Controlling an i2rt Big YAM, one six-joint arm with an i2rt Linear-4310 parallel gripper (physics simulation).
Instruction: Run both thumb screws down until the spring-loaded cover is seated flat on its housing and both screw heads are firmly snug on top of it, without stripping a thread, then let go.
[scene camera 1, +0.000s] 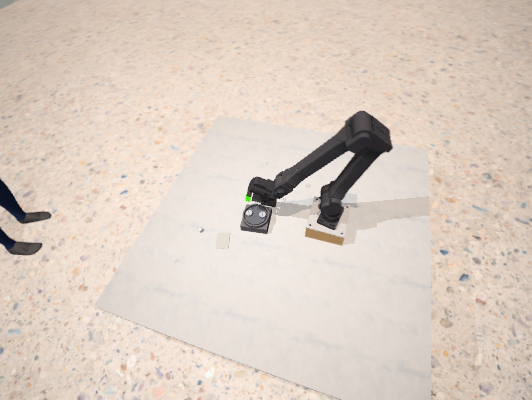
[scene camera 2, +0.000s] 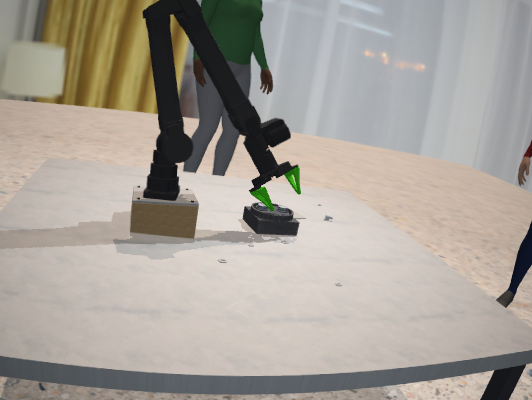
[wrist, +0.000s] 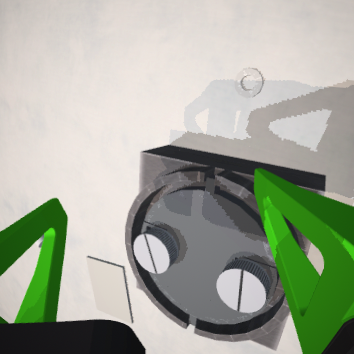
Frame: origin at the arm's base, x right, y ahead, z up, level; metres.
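Seen in the pictures: gripper, fingertip midpoint: (scene camera 1: 255, 199) (scene camera 2: 286, 202) (wrist: 155, 193); arm's base at its link origin: (scene camera 1: 330, 215) (scene camera 2: 161, 194).
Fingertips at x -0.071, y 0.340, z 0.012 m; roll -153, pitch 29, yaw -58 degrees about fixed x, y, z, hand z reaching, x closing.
Offsets run from my fingertips to a thing's top centre. Level surfaces: height alone.
The black housing @[dx -0.054, dy -0.028, dz -0.040 m] (scene camera 1: 253, 230) (scene camera 2: 275, 228) (wrist: 150, 165) sits on the table with a raised ring around the round grey cover @[dx -0.054, dy -0.028, dz -0.042 m] (wrist: 197, 285). In the wrist view, the left thumb screw @[dx -0.063, dy +0.003, dz -0.031 m] (wrist: 151, 253) and the right thumb screw @[dx -0.044, dy -0.058, dz -0.029 m] (wrist: 241, 290) have white slotted tops and dark knurled sides, and stand upright in the cover. Whether the cover is flat or the heads touch it cannot be told. My gripper (scene camera 2: 286, 201) (wrist: 155, 193) is open and empty, tilted above the housing. In the wrist view its right finger overlaps the ring beside the right screw; the left finger is well left of the housing.
A thin pale plate @[dx -0.216, dy +0.061, dz -0.093 m] (scene camera 1: 223, 240) (wrist: 110, 287) lies beside the housing. A small grey part @[dx -0.219, dy +0.188, dz -0.076 m] (scene camera 1: 201, 230) (scene camera 2: 328, 218) lies farther out. Rings @[dx +0.253, dy -0.161, dz -0.094 m] (scene camera 2: 222, 260) @[dx +0.302, dy +0.109, dz -0.094 m] (scene camera 2: 338, 284) (wrist: 249, 82) lie scattered on the table @[dz -0.096 m] (scene camera 1: 300, 310). The arm's wooden base block (scene camera 1: 324, 236) (scene camera 2: 164, 219) stands across from the housing.
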